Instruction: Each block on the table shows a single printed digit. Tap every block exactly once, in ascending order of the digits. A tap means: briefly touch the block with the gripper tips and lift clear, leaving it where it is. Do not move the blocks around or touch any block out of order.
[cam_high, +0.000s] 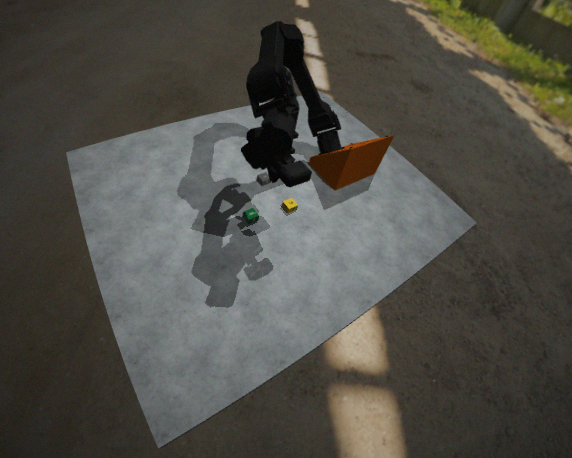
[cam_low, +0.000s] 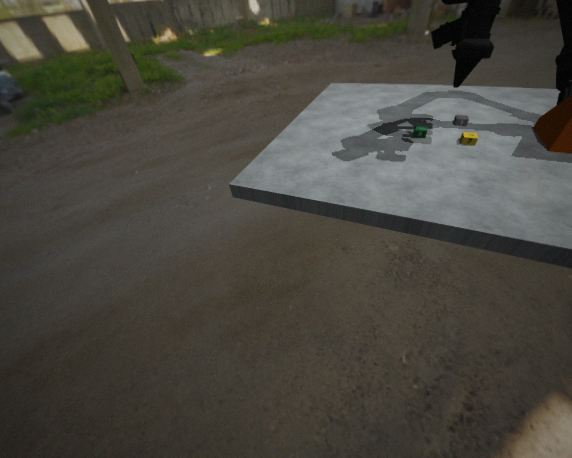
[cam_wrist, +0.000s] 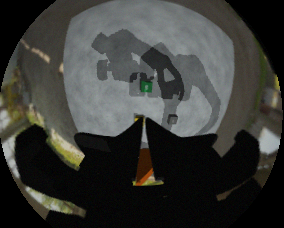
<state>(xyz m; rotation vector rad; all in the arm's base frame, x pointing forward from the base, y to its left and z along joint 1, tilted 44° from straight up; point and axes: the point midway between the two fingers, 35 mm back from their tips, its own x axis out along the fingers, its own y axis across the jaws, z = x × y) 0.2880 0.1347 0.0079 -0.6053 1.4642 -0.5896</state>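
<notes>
Right now my gripper tip is 70 mm past the yellow block, 10 mm to the right of it and 120 mm above it. Also, from my gripper tip: green block (50 mm ahead, 10 mm to the right, 120 mm below); grey block (60 mm behind, 120 mm to the right, 120 mm below).
</notes>
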